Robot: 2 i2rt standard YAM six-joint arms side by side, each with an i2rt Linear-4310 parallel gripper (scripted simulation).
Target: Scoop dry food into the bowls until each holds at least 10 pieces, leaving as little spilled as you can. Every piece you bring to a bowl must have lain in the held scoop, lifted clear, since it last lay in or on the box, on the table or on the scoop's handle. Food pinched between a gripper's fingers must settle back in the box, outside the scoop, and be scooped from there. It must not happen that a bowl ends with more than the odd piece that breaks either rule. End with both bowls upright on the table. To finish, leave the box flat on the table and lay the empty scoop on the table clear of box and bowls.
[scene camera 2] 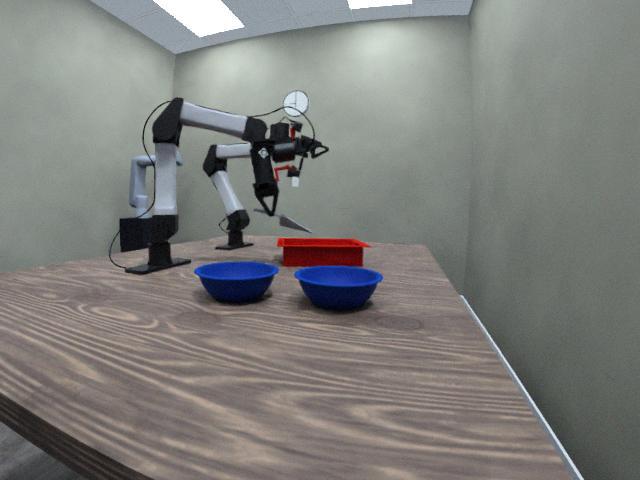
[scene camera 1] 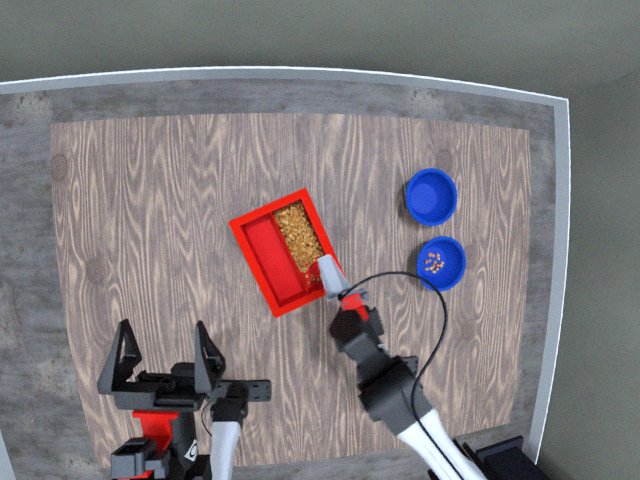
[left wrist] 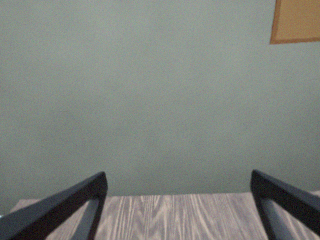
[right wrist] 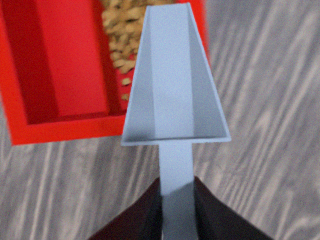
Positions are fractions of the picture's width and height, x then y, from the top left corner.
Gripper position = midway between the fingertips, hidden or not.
In view: my left gripper (scene camera 1: 0.25,0.67), my right gripper (scene camera 2: 0.43,0.45), a red box (scene camera 1: 0.40,0.49), a grey scoop (scene camera 1: 0.52,0.58), a blue bowl (scene camera 2: 0.52,0.60) and a blue bowl (scene camera 2: 0.35,0.59).
The red box shows as well in scene camera 2 (scene camera 2: 0.48,0.53) and in the right wrist view (right wrist: 0.21,0.36). My left gripper also shows in the left wrist view (left wrist: 0.55,0.74). My right gripper shows as well in scene camera 1 (scene camera 1: 0.54,0.64) and in the right wrist view (right wrist: 0.55,0.77). The left wrist view misses the red box: it is out of frame. The left wrist view misses the grey scoop: it is out of frame.
